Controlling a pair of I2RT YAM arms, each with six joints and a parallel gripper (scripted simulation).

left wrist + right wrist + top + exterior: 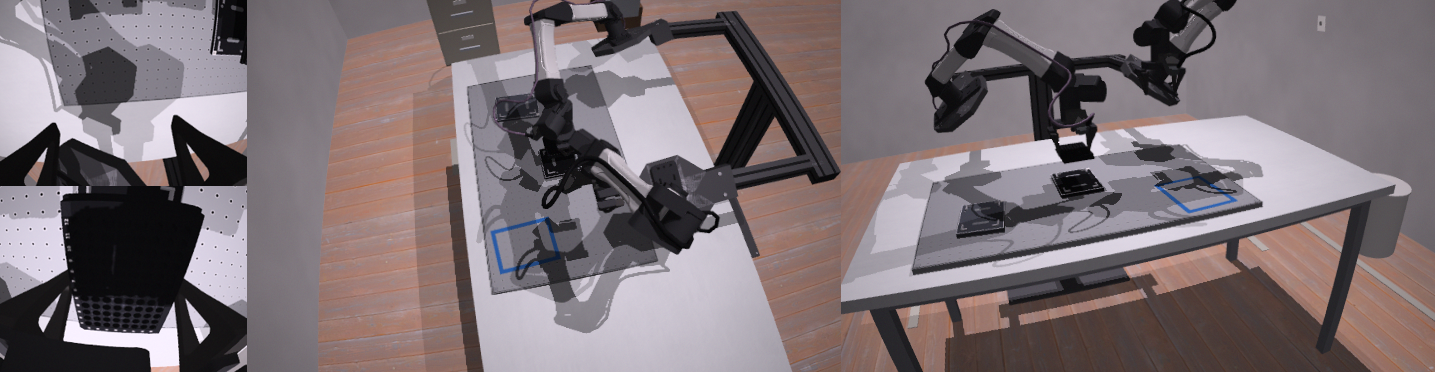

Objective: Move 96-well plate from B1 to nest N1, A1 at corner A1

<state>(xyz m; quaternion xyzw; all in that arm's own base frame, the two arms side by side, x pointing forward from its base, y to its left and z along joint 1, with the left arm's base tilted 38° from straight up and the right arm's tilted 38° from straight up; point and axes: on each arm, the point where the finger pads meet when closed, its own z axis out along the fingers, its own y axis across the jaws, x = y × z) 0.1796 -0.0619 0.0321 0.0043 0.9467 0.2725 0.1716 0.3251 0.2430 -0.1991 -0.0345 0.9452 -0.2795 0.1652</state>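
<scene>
Right now my right hand is right at the black 96-well plate. From my right hand the other things lie so: nest N1 (270 mm to the right, 140 mm ahead, 100 mm below).
</scene>
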